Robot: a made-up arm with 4 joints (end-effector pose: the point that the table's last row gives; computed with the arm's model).
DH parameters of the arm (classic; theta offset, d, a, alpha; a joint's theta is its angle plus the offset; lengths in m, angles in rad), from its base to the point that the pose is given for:
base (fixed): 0 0.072 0 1.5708
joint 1: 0 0.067 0.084 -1.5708
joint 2: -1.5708 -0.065 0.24 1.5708
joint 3: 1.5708 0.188 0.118 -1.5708
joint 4: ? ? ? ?
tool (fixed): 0 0.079 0 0
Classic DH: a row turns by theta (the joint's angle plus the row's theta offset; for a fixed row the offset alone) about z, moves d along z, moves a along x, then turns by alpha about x.
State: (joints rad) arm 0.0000 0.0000 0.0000 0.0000
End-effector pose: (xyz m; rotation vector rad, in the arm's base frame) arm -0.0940 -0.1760 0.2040 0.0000 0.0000 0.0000
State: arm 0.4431 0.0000 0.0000 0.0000
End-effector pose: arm -0.1415 -0.1760 0.1509 0.0000 -0.4431 0.0000
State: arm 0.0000 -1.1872 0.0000 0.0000
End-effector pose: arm -0.0837 0.0573 0.2040 0.0000 0.0000 -1.1872
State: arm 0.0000 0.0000 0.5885 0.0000
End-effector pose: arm -0.0940 -0.0887 0.0981 -0.5885 0.0000 0.0000
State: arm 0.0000 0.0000 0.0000 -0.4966
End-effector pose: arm -0.1328 -0.1760 0.1992 0.0000 -0.4966 0.0000
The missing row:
joint 4: 1.5708 0.131 0.01 1.5708
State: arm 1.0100 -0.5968 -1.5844 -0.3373
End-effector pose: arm -0.2298 -0.3139 -0.1748 1.8023 -1.4772 0.0753
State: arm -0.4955 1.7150 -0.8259 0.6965
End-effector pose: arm 0.4025 -0.1554 0.0227 0.5026 1.5401 1.8754
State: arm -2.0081 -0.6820 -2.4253 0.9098
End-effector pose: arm 0.0326 -0.3355 0.3746 1.7932 0.7605 -1.4537
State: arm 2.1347 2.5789 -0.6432 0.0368
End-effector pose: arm -0.3406 0.0536 0.2909 -1.9411 -0.1953 1.2747
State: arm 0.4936 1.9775 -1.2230 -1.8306
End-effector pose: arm 0.3617 -0.1949 0.3742 1.5449 -0.5117 0.7847
